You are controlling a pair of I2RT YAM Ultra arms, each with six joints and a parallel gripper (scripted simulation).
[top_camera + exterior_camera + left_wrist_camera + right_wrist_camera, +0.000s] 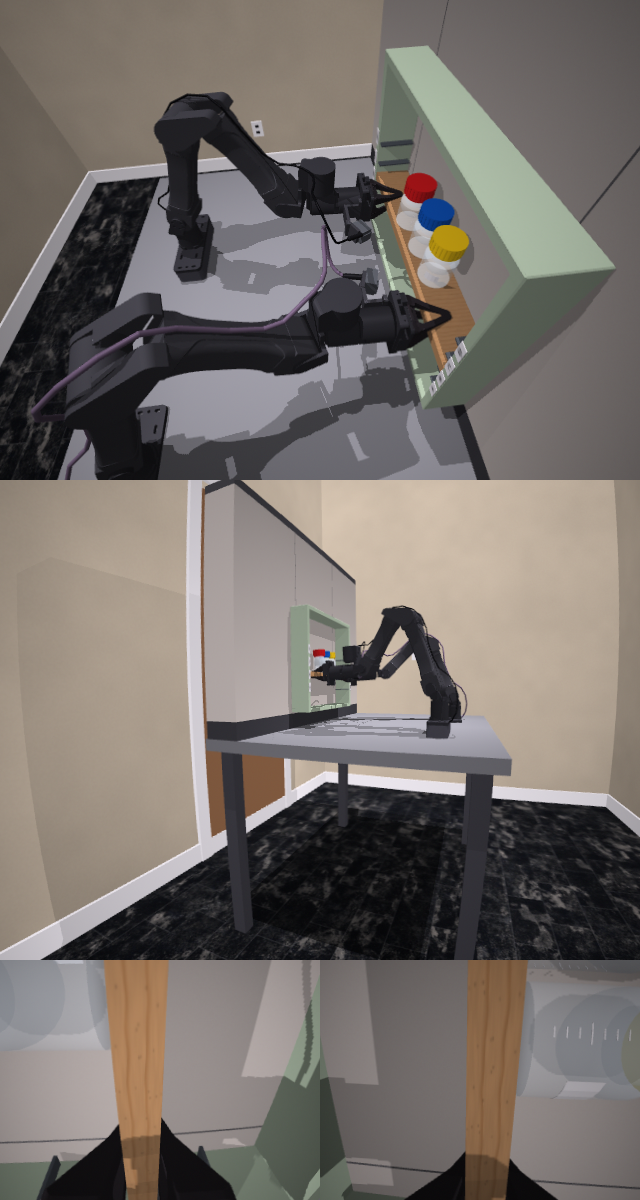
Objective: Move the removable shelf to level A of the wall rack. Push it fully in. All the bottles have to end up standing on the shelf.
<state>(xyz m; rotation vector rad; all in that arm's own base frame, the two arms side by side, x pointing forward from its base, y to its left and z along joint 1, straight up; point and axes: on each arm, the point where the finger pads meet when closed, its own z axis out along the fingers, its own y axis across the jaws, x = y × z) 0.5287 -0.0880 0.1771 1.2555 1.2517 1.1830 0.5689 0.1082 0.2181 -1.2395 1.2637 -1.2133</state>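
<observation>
Right now the rack slot is 20 mm behind my left hand, 80 mm to the left of it and 10 mm below it. The rest, counted from my left hand: green wall rack 20 mm ahead, 150 mm to the right, 60 mm above; wooden shelf 20 mm ahead, 150 mm to the right; red-capped bottle 10 mm ahead, 90 mm to the right, 60 mm above.
Right now my right hand is 80 mm to the right of the yellow-capped bottle and 60 mm below it. Also, from my right hand: green wall rack: 150 mm to the left, 60 mm above, 10 mm behind; then blue-capped bottle: 140 mm to the left, 60 mm above; then wooden shelf: 150 mm to the left.
</observation>
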